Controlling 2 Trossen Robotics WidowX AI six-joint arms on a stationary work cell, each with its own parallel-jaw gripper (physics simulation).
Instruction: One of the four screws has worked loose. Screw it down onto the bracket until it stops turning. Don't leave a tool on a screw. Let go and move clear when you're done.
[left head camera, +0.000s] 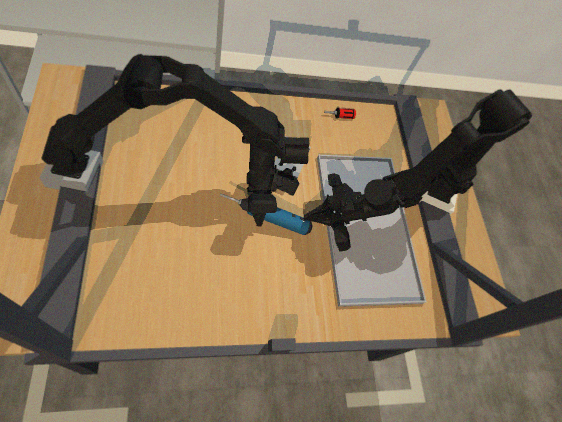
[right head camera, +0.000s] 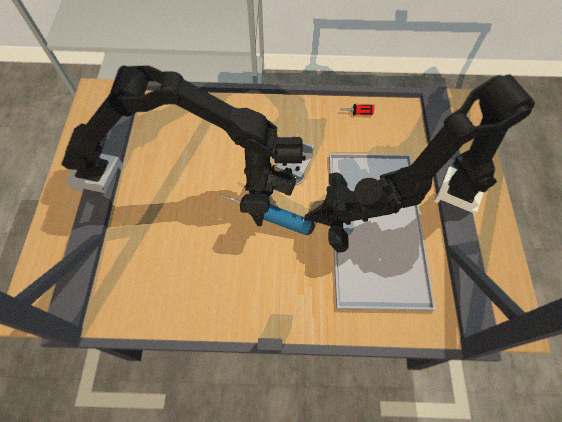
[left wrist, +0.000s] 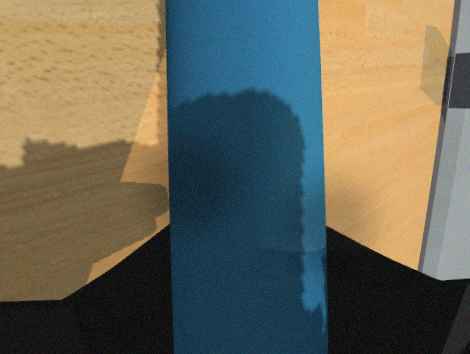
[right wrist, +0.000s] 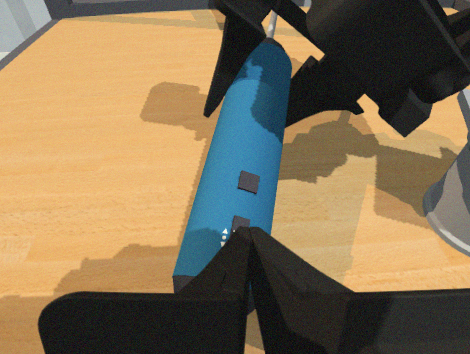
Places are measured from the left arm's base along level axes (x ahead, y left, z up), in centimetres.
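Where they show: left gripper, fingertip midpoint: (left head camera: 258, 222) (right head camera: 260, 222) (left wrist: 240, 224) (right wrist: 229, 127); right gripper, fingertip midpoint: (left head camera: 304, 217) (right head camera: 305, 217) (right wrist: 247, 237); left arm's base, link origin: (left head camera: 70, 164) (right head camera: 92, 169); right arm's base, link origin: (left head camera: 440, 190) (right head camera: 463, 188).
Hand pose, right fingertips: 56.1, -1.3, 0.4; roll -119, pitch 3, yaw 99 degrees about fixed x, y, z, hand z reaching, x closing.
Observation:
Each offset is from my right fingertips to the top centre of the thing, as dx, dy, dz. "spot": to the spot under its first point.
My left gripper (left head camera: 261, 214) (right head camera: 258, 215) (left wrist: 240, 224) (right wrist: 229, 127) is shut on a blue electric screwdriver {-9.3, -0.6, +2.9} (left head camera: 290, 221) (right head camera: 287, 220) (left wrist: 245, 50) (right wrist: 240, 135), which lies slantwise with its bit toward the left in the head views. My right gripper (left head camera: 307, 217) (right head camera: 308, 218) (right wrist: 247, 237) is shut, with its tips over the dark buttons near the screwdriver's rear end; whether they touch is unclear. The grey bracket (left head camera: 295, 169) (right head camera: 306, 161) is partly hidden behind the left wrist. Dark screw heads or holes show on it in the right head view. Which screw is loose cannot be told.
A small red screwdriver {+7.5, +39.0, -1.6} (left head camera: 346, 113) (right head camera: 365, 109) lies at the back of the table. A shallow grey tray {spot: +22.2, -15.8, -4.1} (left head camera: 382, 301) (right head camera: 385, 306) lies at the right, under my right arm. Dark frame bars edge the table.

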